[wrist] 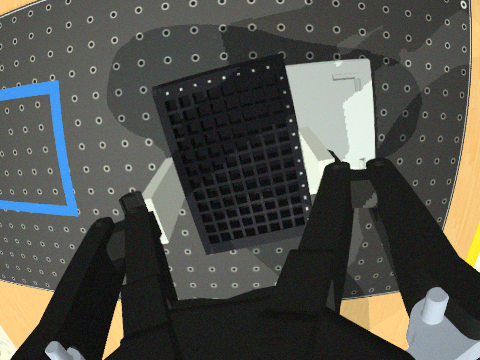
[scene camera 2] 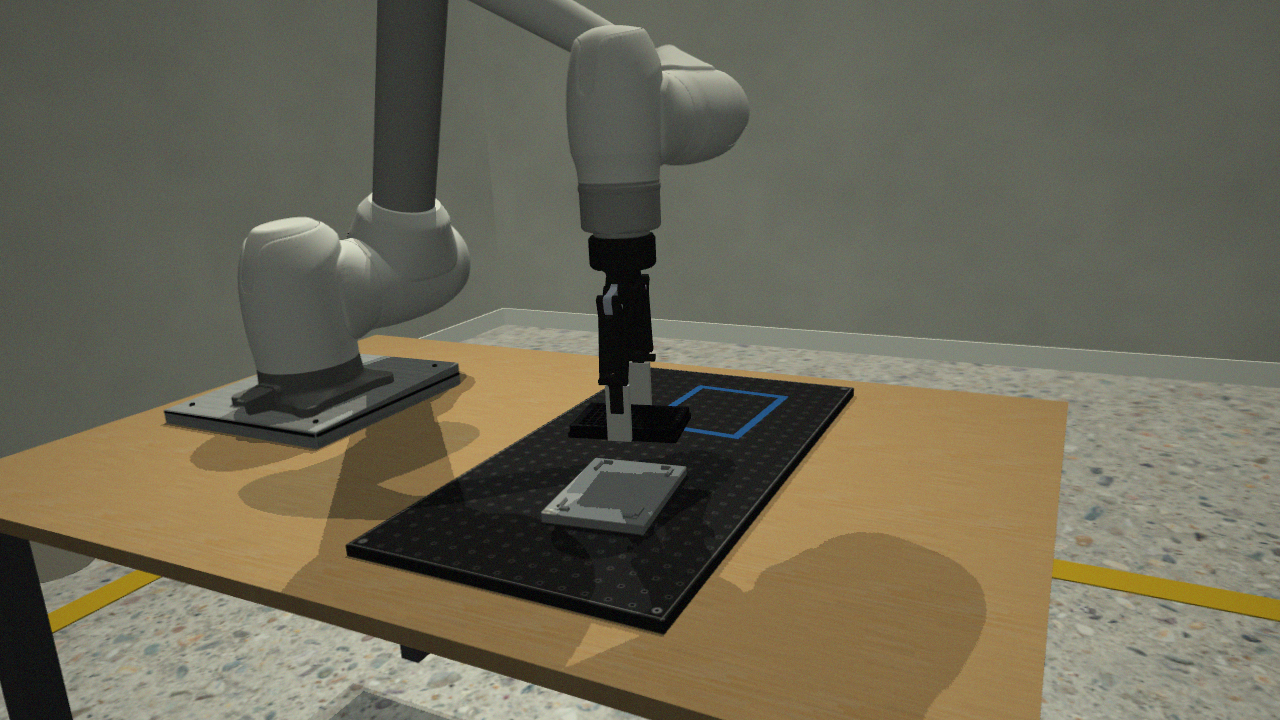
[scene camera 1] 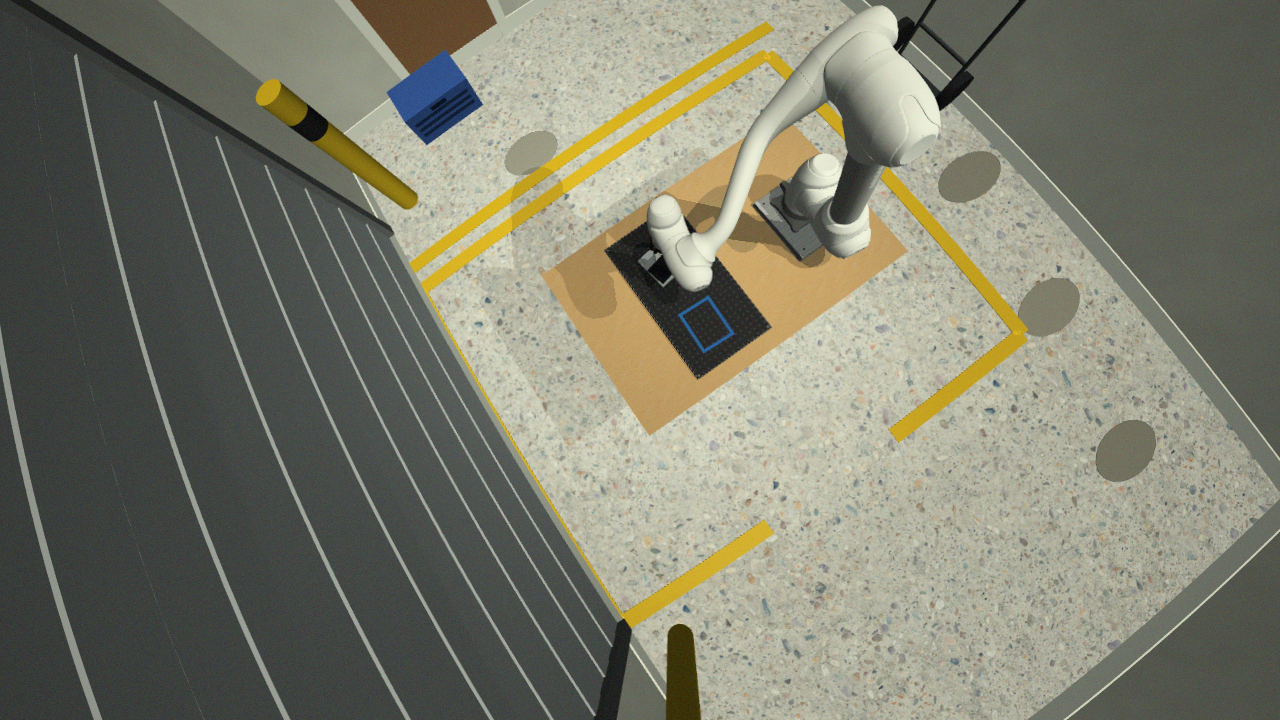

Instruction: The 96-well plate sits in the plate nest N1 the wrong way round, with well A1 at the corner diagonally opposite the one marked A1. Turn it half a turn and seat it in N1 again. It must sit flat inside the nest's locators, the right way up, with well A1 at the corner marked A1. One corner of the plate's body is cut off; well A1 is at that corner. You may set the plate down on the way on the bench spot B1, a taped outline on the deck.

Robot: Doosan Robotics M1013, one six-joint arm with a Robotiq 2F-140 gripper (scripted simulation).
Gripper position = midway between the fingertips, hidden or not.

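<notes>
Scene camera 2 gives me my gripper (scene camera 2: 631, 426), and a black 96-well plate (scene camera 2: 650, 423) is there as well. In the wrist view I see a grey plate nest N1 (wrist: 343, 119). That view also shows me the black 96-well plate (wrist: 244, 181) and my gripper (wrist: 240, 160).
</notes>
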